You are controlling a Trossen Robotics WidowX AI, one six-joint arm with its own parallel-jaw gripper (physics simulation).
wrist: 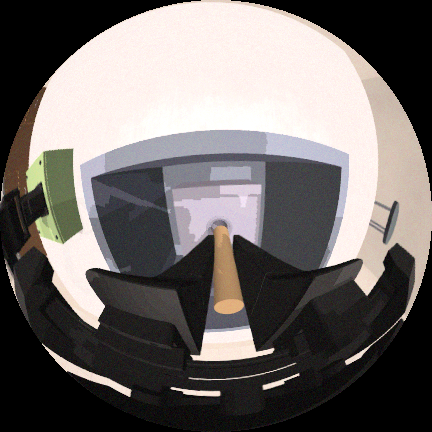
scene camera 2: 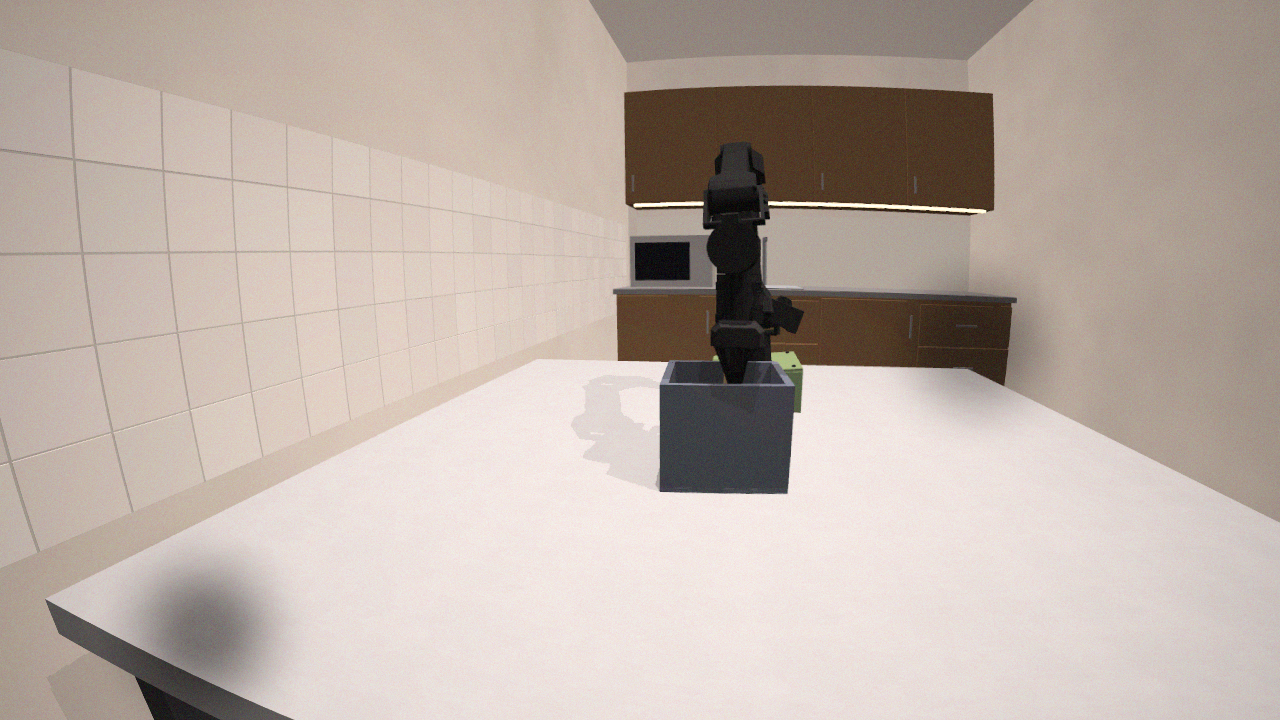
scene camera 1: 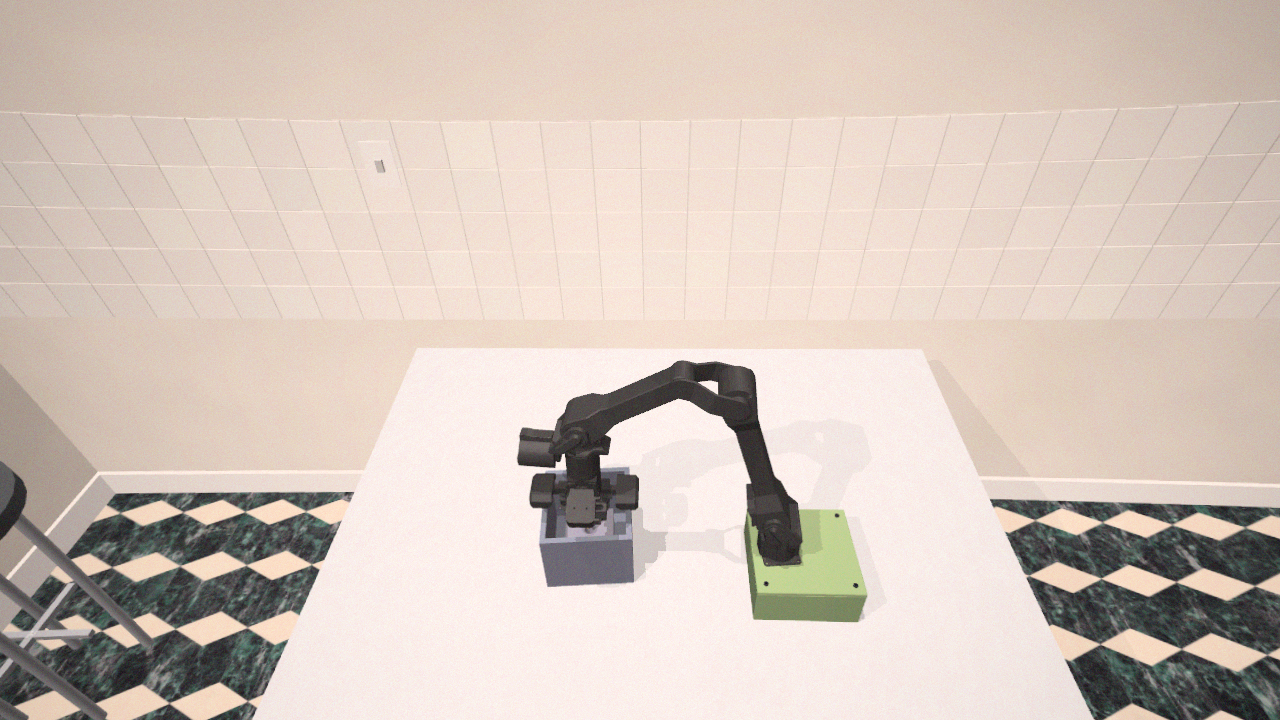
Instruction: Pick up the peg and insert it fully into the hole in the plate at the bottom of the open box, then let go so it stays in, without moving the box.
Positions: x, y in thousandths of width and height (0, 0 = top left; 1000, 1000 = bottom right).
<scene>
In view: the gripper (scene camera 2: 575, 547), a blue-grey box (scene camera 2: 562, 609), a tan peg (wrist: 527, 686) and a pale plate (wrist: 464, 478).
The blue-grey box is seen too in the wrist view (wrist: 295, 443) and in scene camera 1 (scene camera 1: 462, 778). The gripper is seen too in the wrist view (wrist: 517, 557) and in scene camera 1 (scene camera 1: 459, 722). Scene camera 1 does not show the tan peg, which is hidden by the gripper. Scene camera 2 misses the pale plate, which is hidden by the blue-grey box.
</scene>
